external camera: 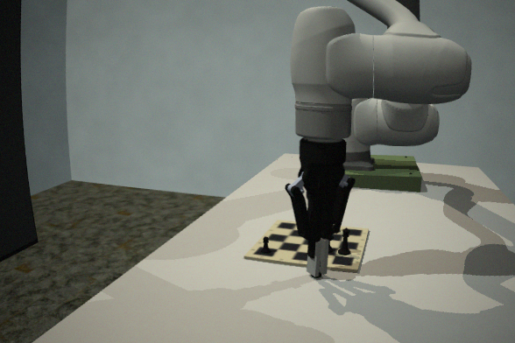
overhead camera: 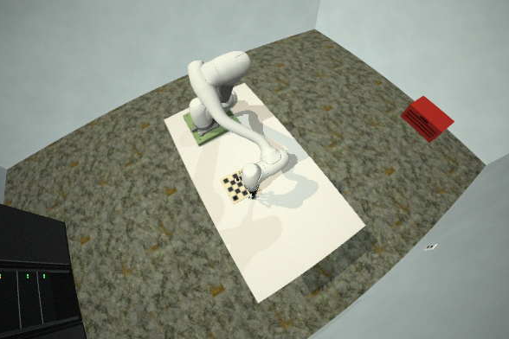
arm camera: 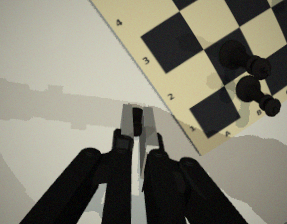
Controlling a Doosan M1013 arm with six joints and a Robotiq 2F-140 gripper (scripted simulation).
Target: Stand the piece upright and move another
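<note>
My gripper is now 22 cm past the white piece, 1 cm to the right of it and 1 cm above it. From my hand the other things lie so: chessboard: 14 cm behind, 3 cm to the right, 4 cm below; then black rook: 18 cm behind, 3 cm to the right, 2 cm below.
</note>
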